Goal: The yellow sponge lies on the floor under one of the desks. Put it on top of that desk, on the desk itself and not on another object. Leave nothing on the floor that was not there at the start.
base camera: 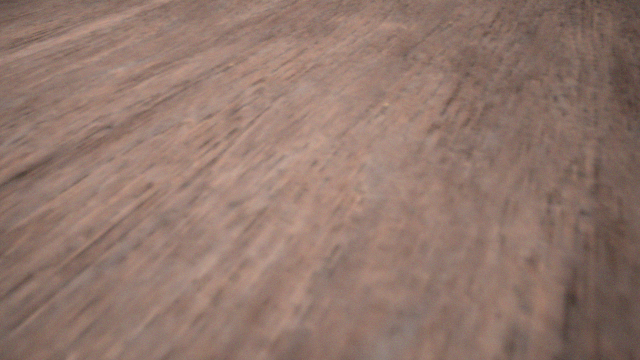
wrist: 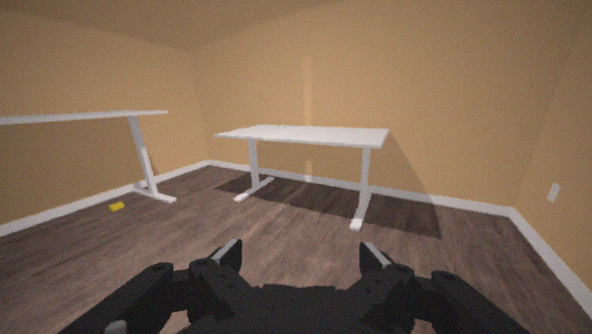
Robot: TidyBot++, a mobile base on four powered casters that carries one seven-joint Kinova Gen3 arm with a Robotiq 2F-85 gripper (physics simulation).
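Places are measured from the arm's base along level axes (x left, y ahead, z down), in metres.
Where they show: gripper, fingertip midpoint: [wrist: 300, 254].
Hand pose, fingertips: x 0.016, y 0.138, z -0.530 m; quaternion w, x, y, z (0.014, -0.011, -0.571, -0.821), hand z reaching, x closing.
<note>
After its pixels a point has its place.
The yellow sponge [wrist: 116, 206] @[x 1.916, y 1.836, z 0.361 m] lies on the floor at the left of the wrist view, below the top of the left white desk [wrist: 85, 116] @[x 1.606, y 1.549, z -0.547 m] and left of that desk's leg. The left edge of the view cuts off part of this desk. A second white desk [wrist: 310, 134] @[x -0.062, y 1.844, z -0.323 m] stands farther right, against the back wall. My gripper [wrist: 300, 254] @[x 0.016, y 0.138, z -0.530 m] is open, with nothing between its fingers, and is well away from the sponge and both desks. The sponge does not show in the base camera view.
Wood floor [base camera: 320, 180] @[x 0.017, y 0.488, z 0.397 m] [wrist: 295, 220] @[x 0.088, y 1.589, z 0.397 m] shows in both views. Orange-tan walls [wrist: 450, 90] @[x -1.231, y 1.885, z -0.650 m] with white baseboards [wrist: 465, 204] @[x -1.477, y 1.747, z 0.347 m] meet in corners at the left and right. A white wall outlet [wrist: 553, 192] @[x -1.585, y 1.274, z -0.004 m] is on the right wall. The right desk casts a shadow on the floor.
</note>
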